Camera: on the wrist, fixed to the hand. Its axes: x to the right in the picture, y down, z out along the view.
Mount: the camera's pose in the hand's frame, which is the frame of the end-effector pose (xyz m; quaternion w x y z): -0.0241 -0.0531 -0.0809 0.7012 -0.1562 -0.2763 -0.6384
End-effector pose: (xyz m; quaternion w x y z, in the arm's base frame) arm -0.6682 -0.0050 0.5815 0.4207 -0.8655 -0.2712 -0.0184
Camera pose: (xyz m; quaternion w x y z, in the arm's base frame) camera -0.6986 -0.0492 0.6656 0.0731 -0.5046 -0.8561 -0.0847
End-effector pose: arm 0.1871 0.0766 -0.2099 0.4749 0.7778 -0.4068 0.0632
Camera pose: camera 0.2313 0.1659 -0.2143 0.3824 0.7484 0.0702 -0.5373
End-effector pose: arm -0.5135 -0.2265 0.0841 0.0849 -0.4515 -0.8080 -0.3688
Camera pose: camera -0.5575 -0.3140 0.1029 0.4697 -0.0841 0.8207 0.3143
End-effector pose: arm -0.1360 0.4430 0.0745 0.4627 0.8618 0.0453 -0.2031
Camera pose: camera -0.1472 0.5418 0.0822 0.3419 0.4470 0.4858 -0.6688
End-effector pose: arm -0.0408 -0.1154 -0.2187 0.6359 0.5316 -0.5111 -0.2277
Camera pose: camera 0.0358 -0.0770 -0.2697 0.2423 0.5368 -0.1591 -0.7923
